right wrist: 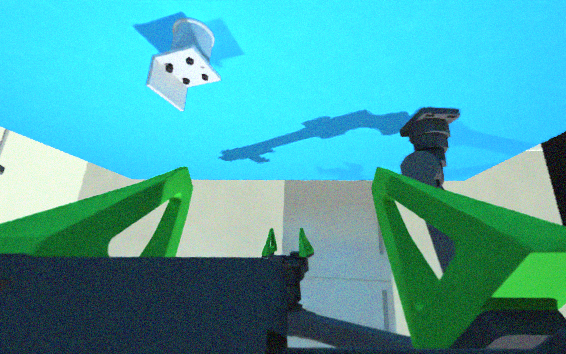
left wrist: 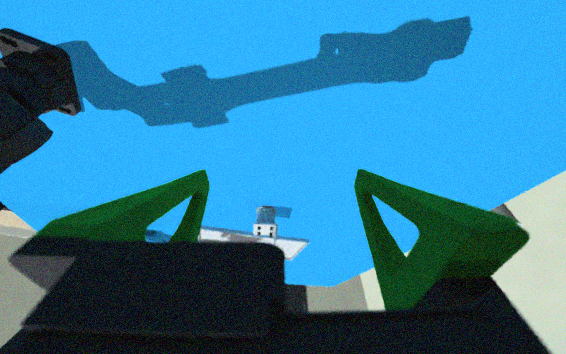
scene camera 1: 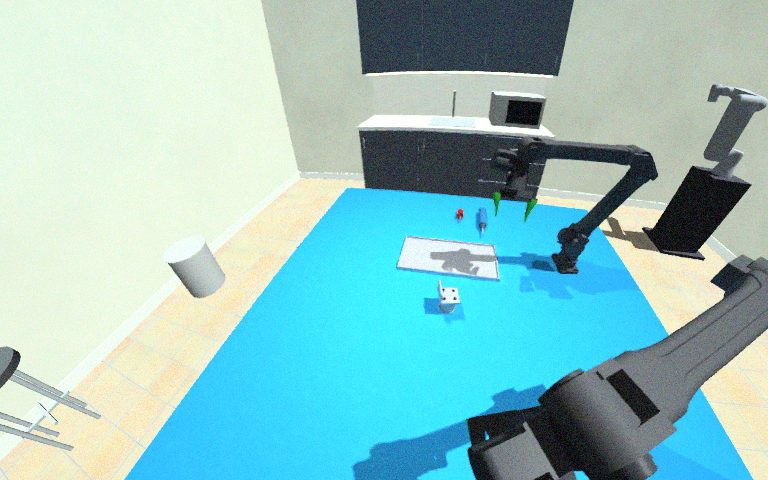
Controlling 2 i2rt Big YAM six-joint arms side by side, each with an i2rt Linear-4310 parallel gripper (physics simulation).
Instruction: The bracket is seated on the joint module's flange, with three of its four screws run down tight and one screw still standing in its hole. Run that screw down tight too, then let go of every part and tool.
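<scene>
The white bracket sits on the joint module. Dark screw heads show at its four holes; the leftmost in the right wrist view looks slightly larger, but which one stands proud is too small to tell surely. A blue screwdriver lies on the mat beyond the tray. My left gripper is open and empty, high and away from the bracket; its fingers do not show in the scene view. My right gripper is open and empty, above the mat right of the screwdriver.
A shallow white tray lies just beyond the module in the scene view. A small red object lies left of the screwdriver. The left arm fills the scene's lower right. The blue mat lies under everything.
</scene>
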